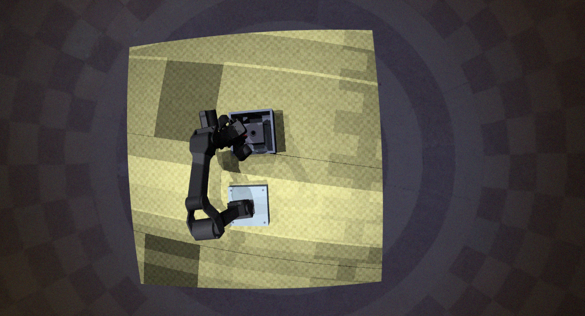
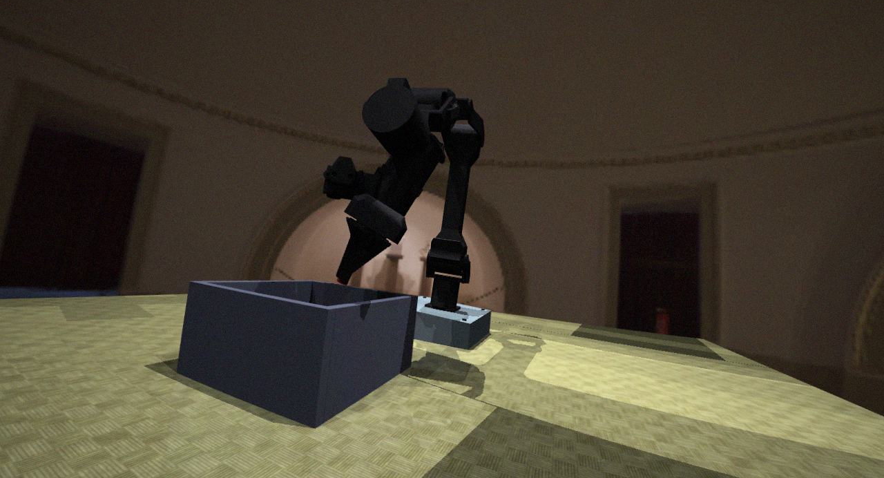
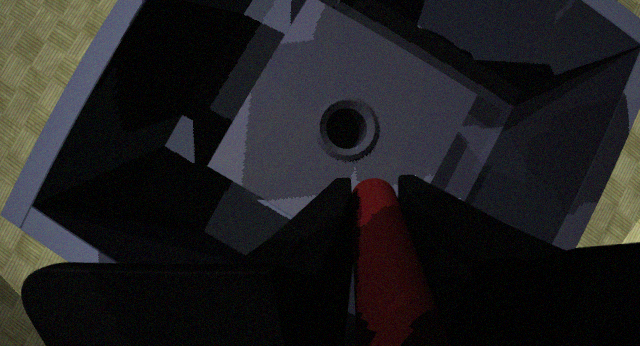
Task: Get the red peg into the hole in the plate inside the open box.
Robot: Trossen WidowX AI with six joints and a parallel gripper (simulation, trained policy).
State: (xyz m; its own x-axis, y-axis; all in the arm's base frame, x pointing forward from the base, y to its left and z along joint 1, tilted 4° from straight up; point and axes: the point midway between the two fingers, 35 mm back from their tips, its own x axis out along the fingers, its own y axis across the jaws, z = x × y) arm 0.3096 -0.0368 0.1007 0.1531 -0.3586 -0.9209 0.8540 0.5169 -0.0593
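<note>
Now: gripper tip 3 cm below the red peg and 1 cm to the right of it. Also, from my gripper tip: dark blue box 9 cm below, 2 cm to the right, 1 cm ahead; grey plate 7 cm below, 2 cm to the right, 1 cm ahead.
</note>
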